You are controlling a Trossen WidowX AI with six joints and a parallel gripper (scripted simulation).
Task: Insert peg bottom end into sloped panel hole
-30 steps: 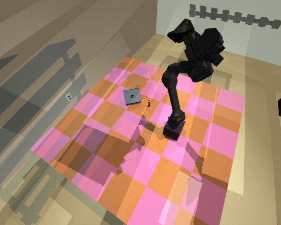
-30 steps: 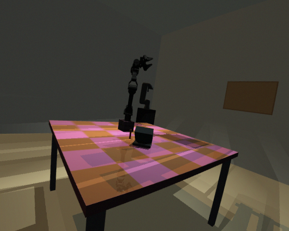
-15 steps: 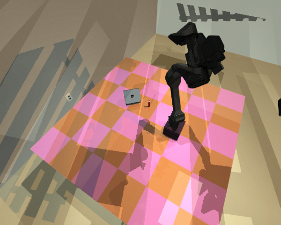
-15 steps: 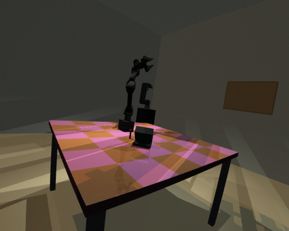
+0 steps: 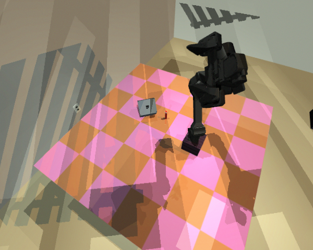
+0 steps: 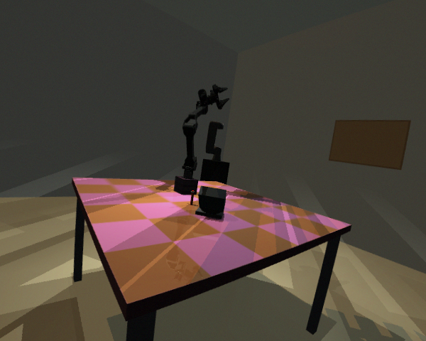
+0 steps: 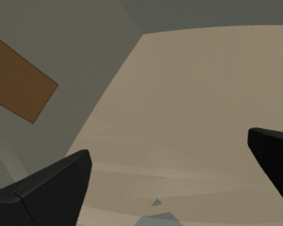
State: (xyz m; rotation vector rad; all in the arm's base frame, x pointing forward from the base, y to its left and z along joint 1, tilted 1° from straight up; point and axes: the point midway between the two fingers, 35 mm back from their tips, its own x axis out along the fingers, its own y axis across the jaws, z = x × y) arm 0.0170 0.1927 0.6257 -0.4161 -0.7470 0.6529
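My gripper tip is 690 mm above the peg, 360 mm to the left of it and 220 mm short of it. From my gripper tip the other things lie so: sloped panel (670 mm below, 370 mm ahead, 350 mm to the right).
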